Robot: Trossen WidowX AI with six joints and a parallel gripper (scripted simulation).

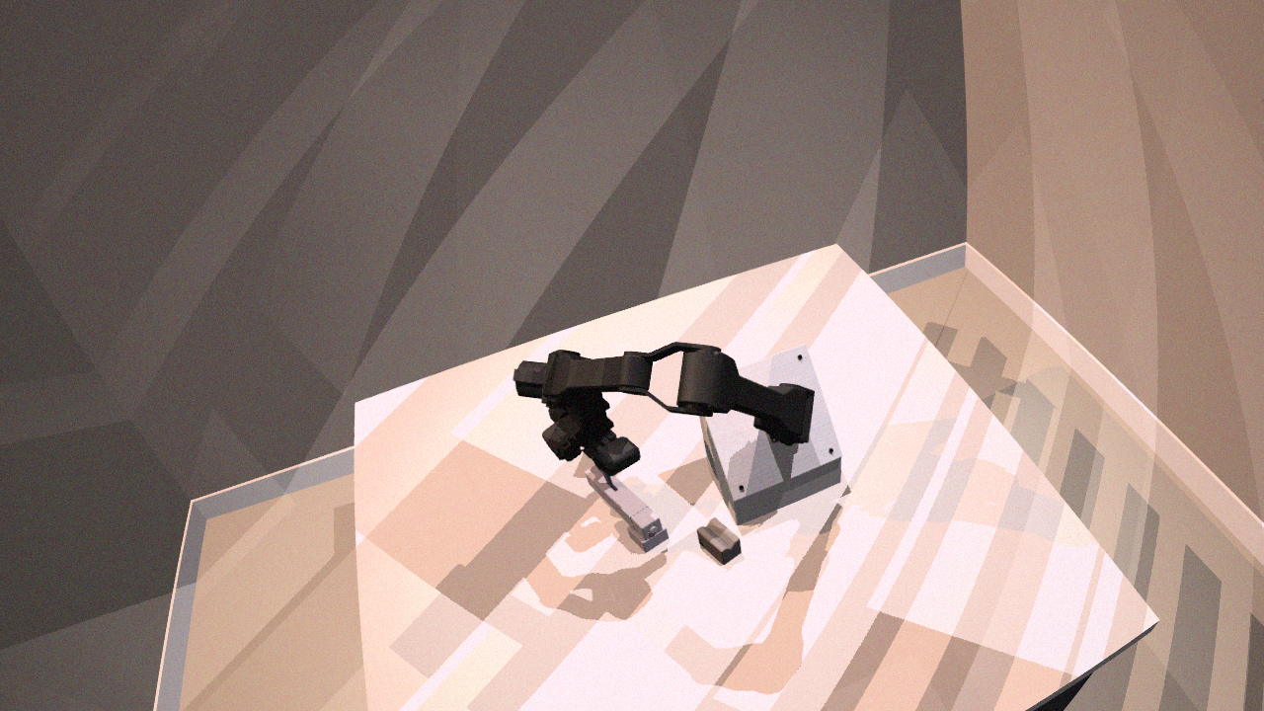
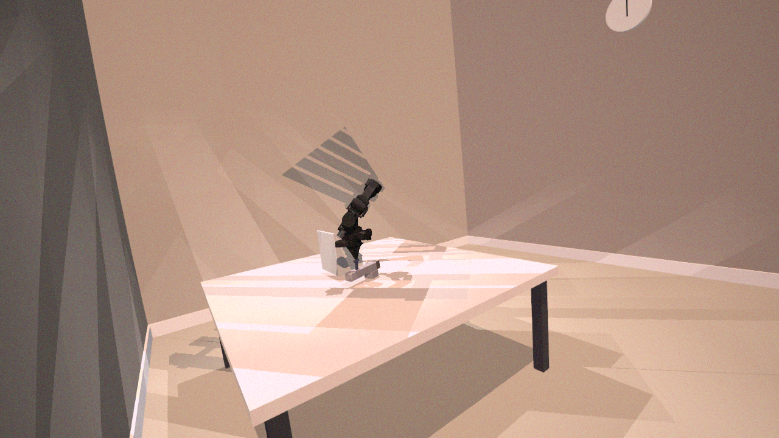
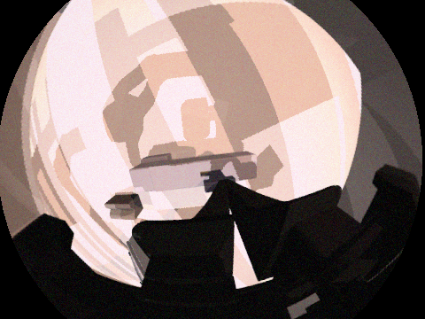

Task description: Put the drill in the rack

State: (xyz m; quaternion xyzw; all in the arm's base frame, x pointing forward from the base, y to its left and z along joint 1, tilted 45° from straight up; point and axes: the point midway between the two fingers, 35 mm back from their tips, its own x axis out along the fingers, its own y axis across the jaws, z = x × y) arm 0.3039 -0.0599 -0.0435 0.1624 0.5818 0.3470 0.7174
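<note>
Now: gripper tip 40 mm above the blue key. Also, from my gripper tip: grey sleeve fixture: 80 mm below, 30 mm to the left, 20 mm behind; drill: 70 mm below, 60 mm to the left, 30 mm behind.
</note>
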